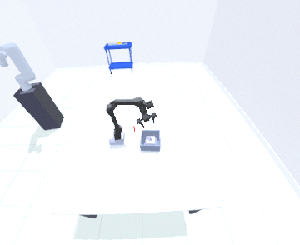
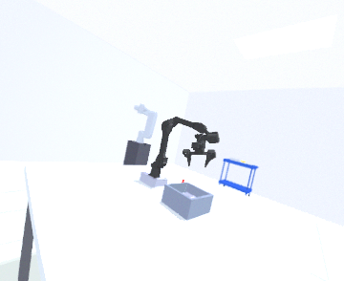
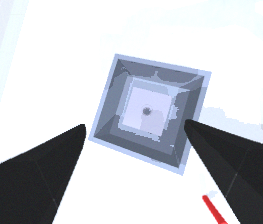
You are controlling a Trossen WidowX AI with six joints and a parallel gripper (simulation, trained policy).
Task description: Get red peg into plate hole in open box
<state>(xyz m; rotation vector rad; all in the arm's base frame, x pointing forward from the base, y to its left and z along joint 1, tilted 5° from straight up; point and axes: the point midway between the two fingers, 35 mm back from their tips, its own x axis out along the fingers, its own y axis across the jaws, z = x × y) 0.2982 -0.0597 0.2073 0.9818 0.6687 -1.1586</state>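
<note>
My gripper tip is now 14 cm past the red peg, 16 cm to the right of it and 18 cm above it. Round my gripper tip: grey-blue box (3 cm to the right, 19 cm below).
</note>
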